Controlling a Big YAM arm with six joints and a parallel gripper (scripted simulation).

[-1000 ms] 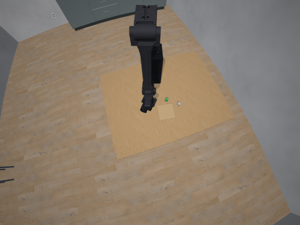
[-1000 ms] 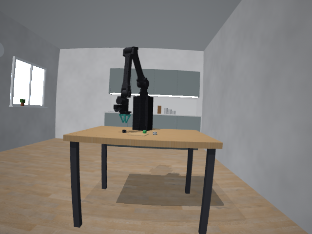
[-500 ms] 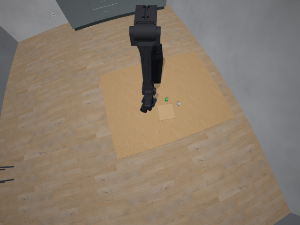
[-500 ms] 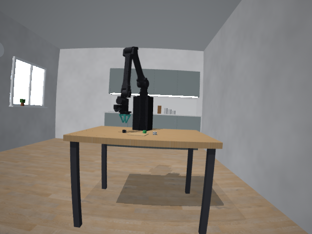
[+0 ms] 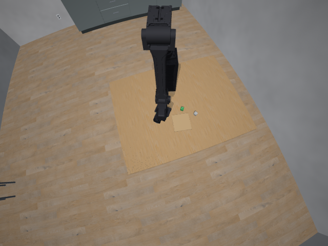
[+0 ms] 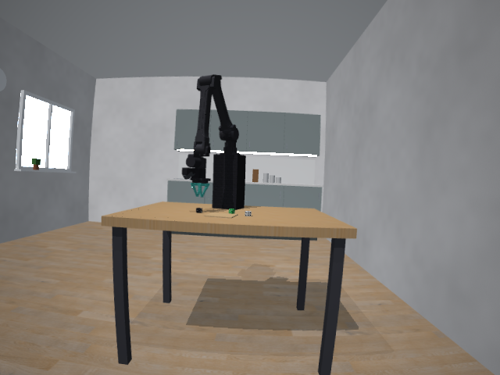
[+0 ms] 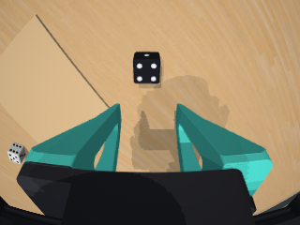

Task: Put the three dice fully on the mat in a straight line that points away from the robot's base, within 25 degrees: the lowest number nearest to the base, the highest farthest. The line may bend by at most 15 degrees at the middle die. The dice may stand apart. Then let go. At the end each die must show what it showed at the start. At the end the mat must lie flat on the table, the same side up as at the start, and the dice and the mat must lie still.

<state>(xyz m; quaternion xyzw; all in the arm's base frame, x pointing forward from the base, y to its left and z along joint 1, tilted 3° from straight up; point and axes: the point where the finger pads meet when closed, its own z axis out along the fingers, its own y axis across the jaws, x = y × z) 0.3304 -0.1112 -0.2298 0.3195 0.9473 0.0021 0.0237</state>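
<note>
Right now the black die is 80 mm below my hand. Round my hand: mat (130 mm to the left, 90 mm below, 60 mm ahead); green die (170 mm to the left, 80 mm below, 50 mm behind); white die (260 mm to the left, 80 mm below, 20 mm ahead).
</note>
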